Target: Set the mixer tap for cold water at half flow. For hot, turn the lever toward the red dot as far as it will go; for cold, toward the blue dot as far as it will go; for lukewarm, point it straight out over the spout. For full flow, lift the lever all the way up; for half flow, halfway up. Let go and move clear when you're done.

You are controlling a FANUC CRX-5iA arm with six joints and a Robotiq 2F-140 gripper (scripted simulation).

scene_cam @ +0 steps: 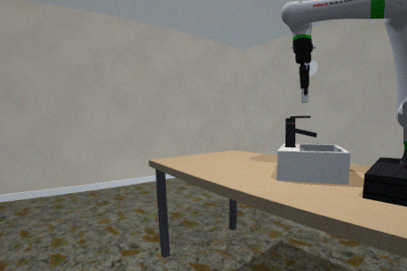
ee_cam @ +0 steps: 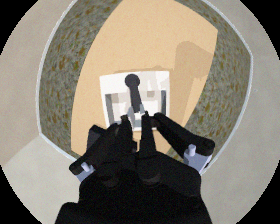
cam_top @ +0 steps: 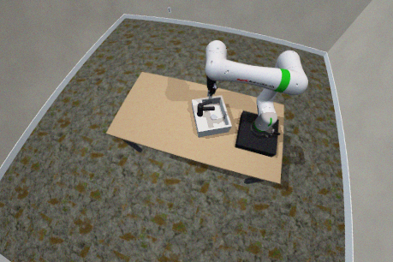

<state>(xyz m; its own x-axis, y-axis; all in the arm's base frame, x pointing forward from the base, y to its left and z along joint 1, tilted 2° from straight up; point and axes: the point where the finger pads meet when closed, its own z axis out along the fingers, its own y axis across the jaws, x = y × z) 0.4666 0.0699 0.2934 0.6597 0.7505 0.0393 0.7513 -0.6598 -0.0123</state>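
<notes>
Right now the lever is 2 cm ahead of my hand, 2 cm to the left of it and 10 cm below it. Round my hand: black mixer tap (3 cm ahead, 4 cm to the left, 15 cm below); then white basin (4 cm behind, 2 cm to the right, 34 cm below).
</notes>
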